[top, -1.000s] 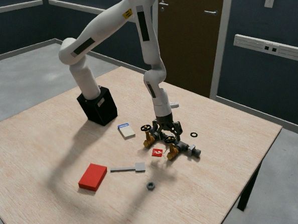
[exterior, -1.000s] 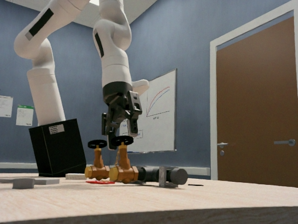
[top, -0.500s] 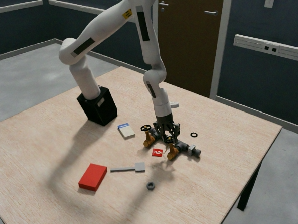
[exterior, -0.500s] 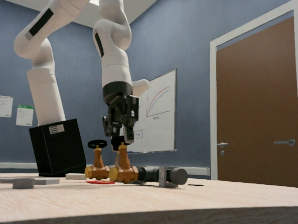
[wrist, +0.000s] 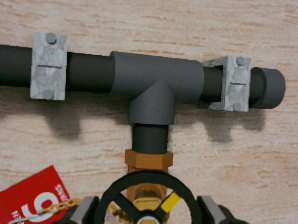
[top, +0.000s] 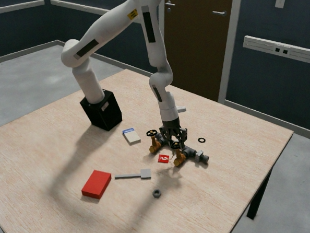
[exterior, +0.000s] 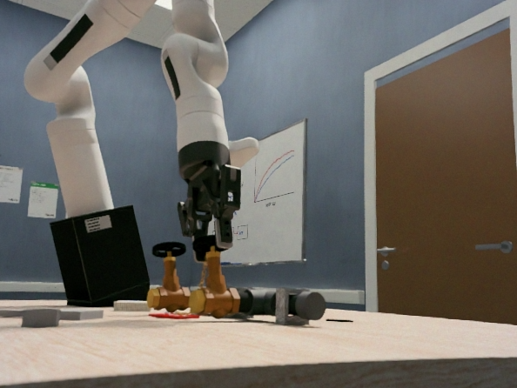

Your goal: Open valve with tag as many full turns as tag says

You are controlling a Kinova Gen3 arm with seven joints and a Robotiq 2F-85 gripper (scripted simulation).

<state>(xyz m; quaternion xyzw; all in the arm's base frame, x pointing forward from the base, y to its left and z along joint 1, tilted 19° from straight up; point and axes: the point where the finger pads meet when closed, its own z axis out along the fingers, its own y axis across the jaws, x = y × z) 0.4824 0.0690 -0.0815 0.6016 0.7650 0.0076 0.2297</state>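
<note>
My gripper is now 100 mm above the red tag, 60 mm past it and 30 mm to the left of it. The rest, counted from my hand: red block (350 mm to the right, 130 mm behind, 80 mm below); then white card box (290 mm behind, 90 mm below, 30 mm to the right); then grey t-shaped tool (190 mm to the right, 90 mm below, 60 mm behind).
</note>
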